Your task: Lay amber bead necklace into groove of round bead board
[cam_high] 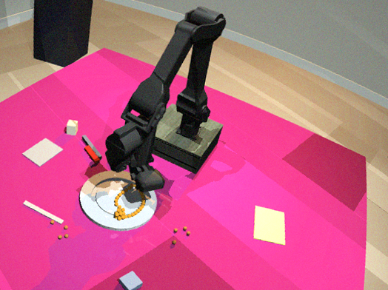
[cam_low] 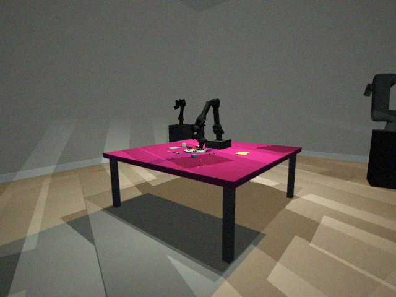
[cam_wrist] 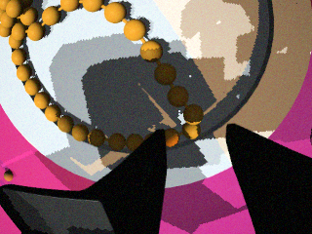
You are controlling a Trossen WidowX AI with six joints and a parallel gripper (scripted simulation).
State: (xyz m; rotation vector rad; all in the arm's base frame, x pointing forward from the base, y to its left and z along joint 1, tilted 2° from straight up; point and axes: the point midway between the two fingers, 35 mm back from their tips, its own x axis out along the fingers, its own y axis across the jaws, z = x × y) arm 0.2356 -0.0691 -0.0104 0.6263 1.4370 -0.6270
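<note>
Right now the round bead board is 6 cm ahead of my gripper tip, 2 cm to the right of it and 1 cm below it. From my gripper tip the other things lie so: white block (9 cm behind, 8 cm to the right); then red-handled tool (7 cm behind, 17 cm to the right, 1 cm below); then white strip (19 cm ahead, 17 cm to the right, 1 cm below).
</note>
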